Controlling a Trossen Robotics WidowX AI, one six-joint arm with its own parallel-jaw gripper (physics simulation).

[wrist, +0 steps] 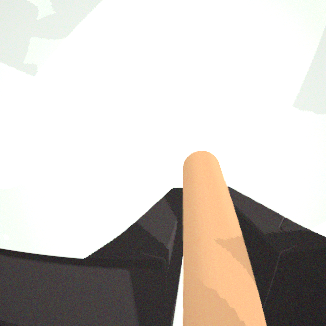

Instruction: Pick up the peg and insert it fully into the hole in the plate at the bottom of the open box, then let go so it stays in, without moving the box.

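Frame: origin at the arm's base, x ahead, y left, z up, level; metres.
Seen in the pictures: gripper, fingertip midpoint: (199, 198).
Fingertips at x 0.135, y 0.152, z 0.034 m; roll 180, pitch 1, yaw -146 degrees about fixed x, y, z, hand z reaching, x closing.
Observation:
A point is followed by its place in that frame.
The peg (210, 225) {x 0.145, y 0.139, z 0.076 m} is a smooth, light orange rod with a rounded end. It runs from the bottom edge of the wrist view up to a little below the middle, and its near end is cut off by the view's edge. My gripper (199, 198) {x 0.135, y 0.152, z 0.035 m} is shut on the peg, with one black finger against each side of it. The peg's rounded end sticks out past the fingertips. The box, the plate and its hole do not show in the wrist view.
Behind the peg is a very bright white surface. Pale grey shadows lie on it at the upper left and at the right edge. No obstacle can be made out.

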